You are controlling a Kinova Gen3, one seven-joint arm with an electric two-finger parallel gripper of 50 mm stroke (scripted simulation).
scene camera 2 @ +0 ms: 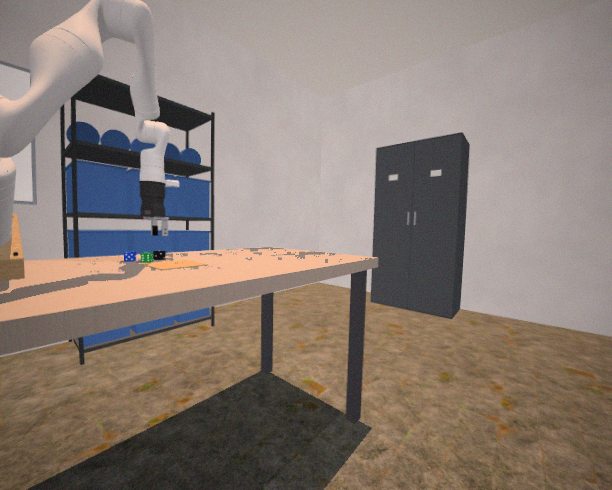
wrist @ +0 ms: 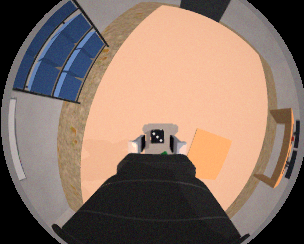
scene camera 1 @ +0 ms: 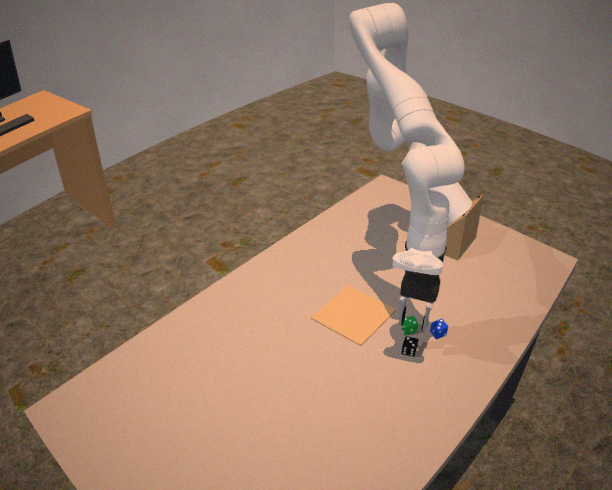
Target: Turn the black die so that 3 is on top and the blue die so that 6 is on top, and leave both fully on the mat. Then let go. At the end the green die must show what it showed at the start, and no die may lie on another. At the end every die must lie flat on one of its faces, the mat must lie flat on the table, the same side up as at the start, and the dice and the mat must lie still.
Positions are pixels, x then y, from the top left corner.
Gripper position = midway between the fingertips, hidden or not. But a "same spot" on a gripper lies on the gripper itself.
my gripper: scene camera 2 159, 235; wrist; scene camera 1
same spot on my gripper: (scene camera 1: 413, 286) = (wrist: 169, 165)
